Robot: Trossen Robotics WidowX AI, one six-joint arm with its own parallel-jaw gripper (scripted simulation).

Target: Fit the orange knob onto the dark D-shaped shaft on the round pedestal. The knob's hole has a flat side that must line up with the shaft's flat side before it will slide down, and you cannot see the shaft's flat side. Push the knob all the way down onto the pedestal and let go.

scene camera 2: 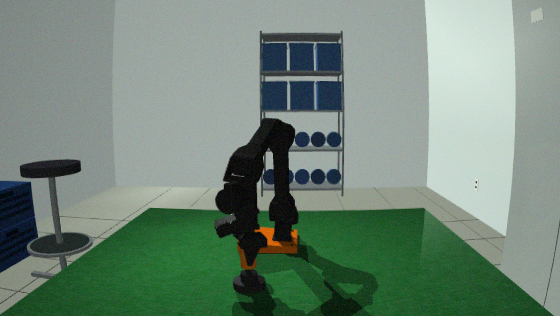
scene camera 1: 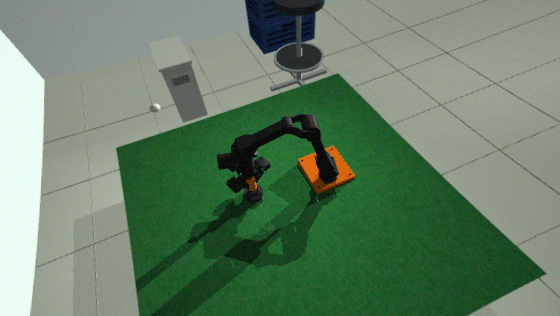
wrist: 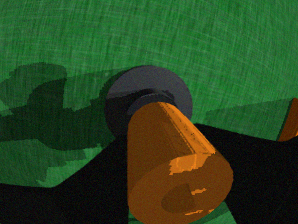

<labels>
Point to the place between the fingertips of my gripper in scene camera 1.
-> At 251,185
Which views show my gripper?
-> Scene camera 2, scene camera 1 and the wrist view: all of them.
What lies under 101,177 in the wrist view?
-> My gripper.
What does my gripper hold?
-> An orange knob.
</labels>
